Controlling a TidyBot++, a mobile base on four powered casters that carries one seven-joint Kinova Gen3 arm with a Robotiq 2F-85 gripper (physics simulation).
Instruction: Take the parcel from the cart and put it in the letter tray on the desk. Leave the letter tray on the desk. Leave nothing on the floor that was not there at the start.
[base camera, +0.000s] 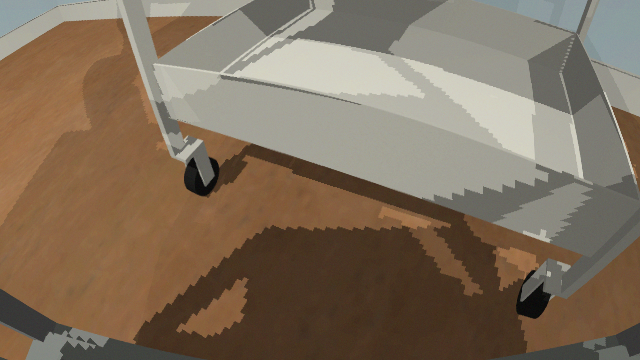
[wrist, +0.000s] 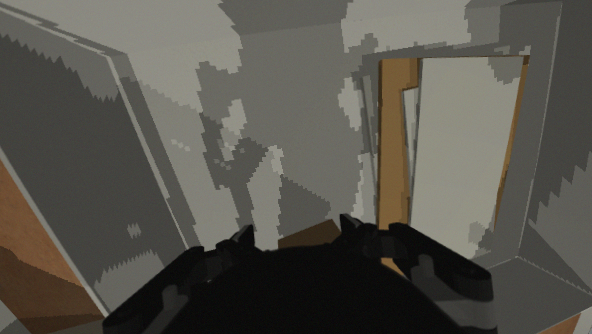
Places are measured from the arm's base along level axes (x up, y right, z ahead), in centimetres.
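Pixels of known places: gripper, fingertip midpoint: (wrist: 297, 229).
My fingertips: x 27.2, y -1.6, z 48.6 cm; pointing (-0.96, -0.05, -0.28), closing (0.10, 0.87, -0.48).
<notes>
Behind a point stands the place of what it marks.
The parcel (wrist: 311, 234) @[x 27.7, y -0.7, z 47.6 cm], a brown box, shows in part in the wrist view between and beyond the fingertips; the black gripper body hides the rest of it. It is in the grey, walled tray of the cart (base camera: 320, 130) @[x -23.0, y -1.0, z 31.2 cm] (wrist: 300, 95) @[x 26.6, y 5.8, z 58.5 cm]. My gripper (wrist: 297, 229) @[x 27.2, y -1.5, z 48.6 cm] is open, its two fingertips wide apart, with the visible part of the parcel nearer the right fingertip. I cannot tell the height of the fingertips above it. The parcel and gripper do not show in the base camera view. The letter tray and the desk do not show in either view.
A brown open box (wrist: 392, 150) @[x 27.6, y 10.2, z 49.7 cm] holding a large pale flat item (wrist: 462, 145) @[x 28.2, y 16.3, z 46.0 cm] is in the cart tray, right of the gripper. In the base camera view, the cart has a left post (base camera: 142, 55) @[x -18.2, y -18.3, z 38.1 cm] and black casters (base camera: 195, 177) @[x -35.5, y -16.8, z 38.0 cm] (base camera: 532, 300) @[x -35.4, y 20.1, z 21.6 cm] on the brown floor (base camera: 75, 210) @[x -39.6, y -40.1, z 34.8 cm].
</notes>
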